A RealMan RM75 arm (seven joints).
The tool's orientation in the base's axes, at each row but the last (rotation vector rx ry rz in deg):
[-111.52 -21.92 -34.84]
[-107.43 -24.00 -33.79]
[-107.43 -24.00 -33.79]
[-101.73 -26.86 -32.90]
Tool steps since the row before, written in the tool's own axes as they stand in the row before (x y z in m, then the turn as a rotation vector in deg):
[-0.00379 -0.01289 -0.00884 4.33 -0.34 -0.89]
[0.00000 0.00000 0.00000 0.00 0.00 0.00]
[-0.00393 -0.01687 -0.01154 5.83 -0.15 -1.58]
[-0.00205 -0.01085 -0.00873 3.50 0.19 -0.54]
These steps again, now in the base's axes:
[-0.01191 -0.00240 0.01054 3.17 -0.66 3.03]
[0.00000 0.00000 0.00000 0.00 0.00 0.00]
[-0.01469 -0.00467 0.01399 4.35 -1.35 3.97]
[-0.00920 -0.00557 0.00908 2.83 -0.49 2.07]

